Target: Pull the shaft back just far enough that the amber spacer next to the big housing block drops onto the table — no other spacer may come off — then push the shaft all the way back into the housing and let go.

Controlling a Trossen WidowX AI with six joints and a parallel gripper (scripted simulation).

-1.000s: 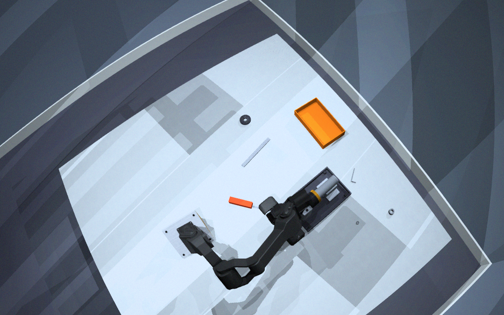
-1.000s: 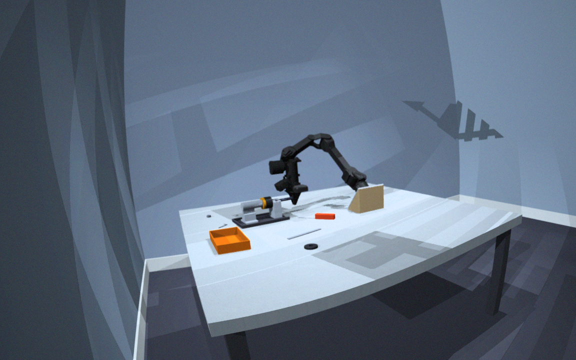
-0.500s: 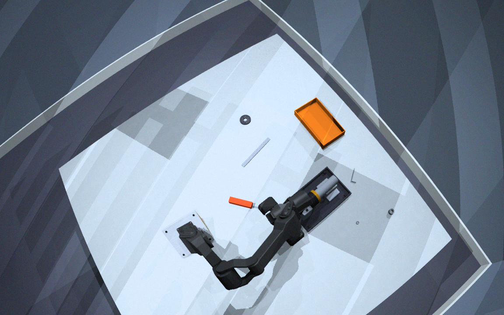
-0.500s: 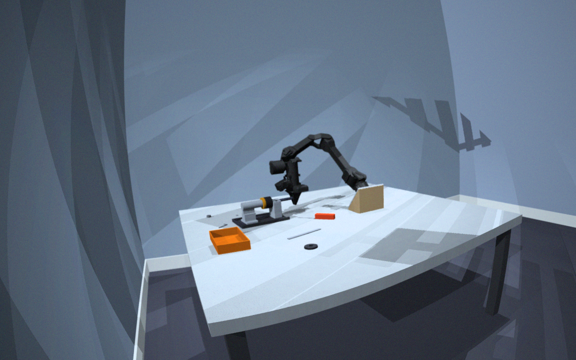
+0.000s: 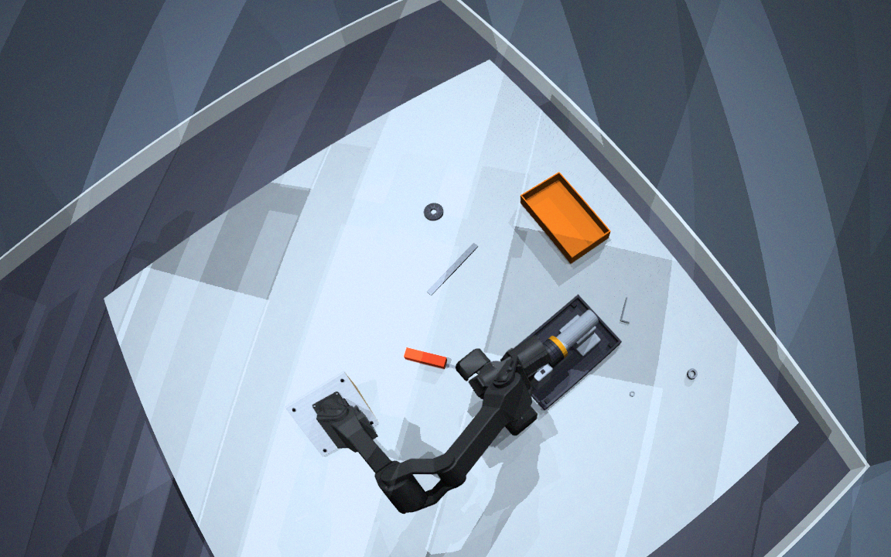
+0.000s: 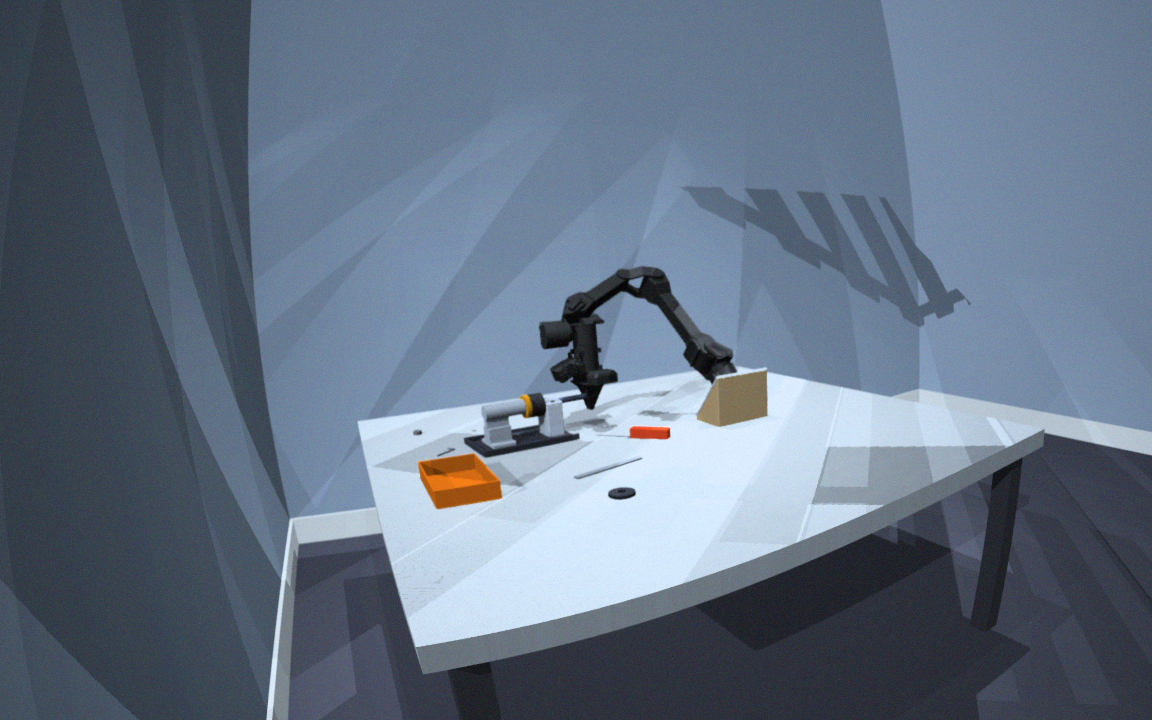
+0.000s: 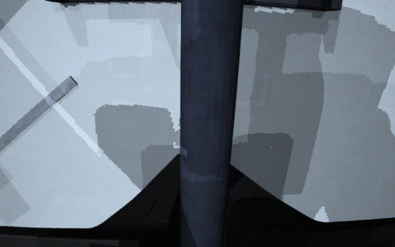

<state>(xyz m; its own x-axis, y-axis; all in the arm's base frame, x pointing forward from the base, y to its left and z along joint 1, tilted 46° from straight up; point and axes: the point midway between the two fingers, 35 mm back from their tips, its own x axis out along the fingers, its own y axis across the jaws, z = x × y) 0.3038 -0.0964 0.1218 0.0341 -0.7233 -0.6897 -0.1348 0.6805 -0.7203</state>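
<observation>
Now: the dark shaft 80 mm ahead of my gripper tip, 10 mm to the left of it and 30 mm above it. Also, from my gripper tip: allen key: 350 mm ahead, 20 mm to the left, 40 mm below; amber spacer: 160 mm ahead, 20 mm to the left, 30 mm above; grey strip: 80 mm ahead, 330 mm to the left, 40 mm below.
</observation>
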